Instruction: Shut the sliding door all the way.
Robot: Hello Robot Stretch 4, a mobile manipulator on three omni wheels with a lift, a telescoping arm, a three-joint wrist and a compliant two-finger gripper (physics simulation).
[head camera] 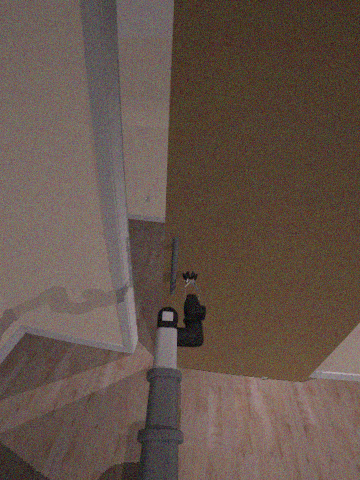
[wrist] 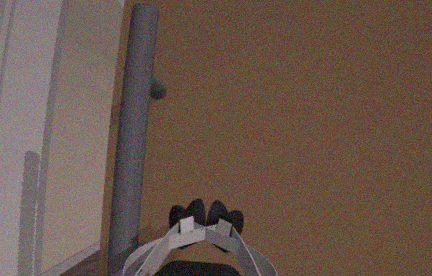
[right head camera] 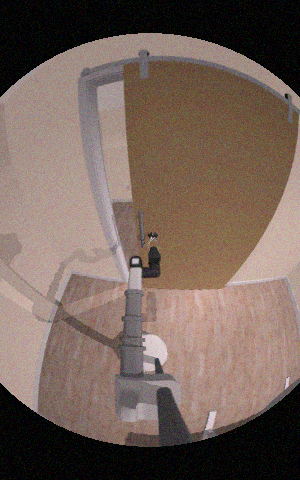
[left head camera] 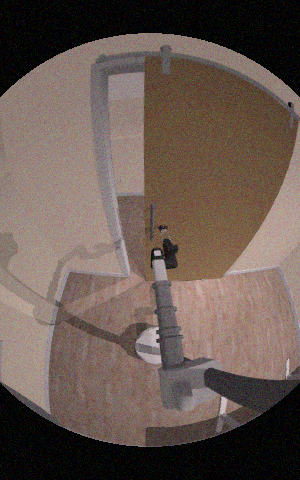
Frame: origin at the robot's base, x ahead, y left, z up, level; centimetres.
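Seen in the pictures: gripper, fingertip midpoint: (head camera: 189, 272) (wrist: 206, 215) (right head camera: 152, 232) (left head camera: 161, 225); robot's base, link origin: (right head camera: 146, 351) (left head camera: 155, 344).
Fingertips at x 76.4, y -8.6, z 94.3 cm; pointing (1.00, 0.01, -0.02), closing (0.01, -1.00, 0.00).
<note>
Offsets run from my fingertips to a thing's top centre. "spot": to the spot under its first point. Level surfaces: height alone.
The brown sliding door (head camera: 265, 175) (left head camera: 210, 150) (right head camera: 205, 160) (wrist: 300, 125) stands partly open, with a tall gap between its left edge and the grey door frame (head camera: 106, 125) (left head camera: 100, 125) (right head camera: 90, 135). A grey vertical bar handle @(spot: dx -2.7, dy +7.1, dz +5.9 cm) (head camera: 174, 265) (left head camera: 152, 221) (right head camera: 141, 229) (wrist: 132, 130) is fixed near the door's left edge. My gripper (head camera: 190, 276) (left head camera: 163, 228) (right head camera: 153, 235) (wrist: 206, 215) is shut, its fingertips close together with nothing between them. It is in front of the door, to the right of the handle's lower part and apart from it in the wrist view.
Two hangers, the left one @(spot: dx +3.1, dy +1.7, dz +102.1 cm) (left head camera: 166, 62) (right head camera: 144, 65) near the door's left edge, hold the door on an overhead rail. A wall (head camera: 45, 150) is left of the frame. A white disc (left head camera: 147, 346) (right head camera: 156, 350) lies on the wood floor @(dz -97.1 cm) (head camera: 260, 425) beside my arm.
</note>
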